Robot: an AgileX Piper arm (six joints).
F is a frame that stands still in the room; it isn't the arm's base.
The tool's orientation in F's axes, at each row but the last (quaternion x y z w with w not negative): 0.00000, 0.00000, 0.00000, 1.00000; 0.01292, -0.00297, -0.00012, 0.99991; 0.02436, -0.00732, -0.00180, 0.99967; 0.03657, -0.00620, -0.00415, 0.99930; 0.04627, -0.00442, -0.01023, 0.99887; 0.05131, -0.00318, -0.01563, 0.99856; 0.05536, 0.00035, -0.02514, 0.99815; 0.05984, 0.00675, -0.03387, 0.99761; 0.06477, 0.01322, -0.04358, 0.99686; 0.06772, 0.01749, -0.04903, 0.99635
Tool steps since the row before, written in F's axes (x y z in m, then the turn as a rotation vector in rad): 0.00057, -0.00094, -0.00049, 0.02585, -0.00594, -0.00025; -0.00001, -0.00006, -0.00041, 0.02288, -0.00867, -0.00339; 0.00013, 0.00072, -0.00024, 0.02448, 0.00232, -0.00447; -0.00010, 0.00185, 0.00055, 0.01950, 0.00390, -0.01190; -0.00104, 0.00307, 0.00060, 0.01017, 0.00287, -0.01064; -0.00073, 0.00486, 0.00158, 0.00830, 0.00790, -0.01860; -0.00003, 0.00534, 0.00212, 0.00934, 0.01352, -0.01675; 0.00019, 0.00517, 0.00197, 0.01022, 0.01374, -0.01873; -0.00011, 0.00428, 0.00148, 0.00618, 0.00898, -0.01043; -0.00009, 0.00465, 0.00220, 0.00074, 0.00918, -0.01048
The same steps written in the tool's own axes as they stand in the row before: 0.00057, -0.00094, -0.00049, 0.02585, -0.00594, -0.00025; -0.00001, -0.00007, -0.00041, 0.02286, -0.00875, -0.00330; 0.00012, 0.00071, -0.00028, 0.02440, 0.00218, -0.00494; -0.00011, 0.00188, 0.00041, 0.01932, 0.00317, -0.01240; -0.00110, 0.00309, 0.00032, 0.01002, 0.00208, -0.01096; -0.00088, 0.00497, 0.00108, 0.00796, 0.00620, -0.01938; -0.00031, 0.00553, 0.00152, 0.00871, 0.01204, -0.01816; -0.00019, 0.00537, 0.00134, 0.00961, 0.01208, -0.02014; -0.00052, 0.00441, 0.00091, 0.00572, 0.00808, -0.01138; -0.00062, 0.00487, 0.00154, 0.00030, 0.00773, -0.01161
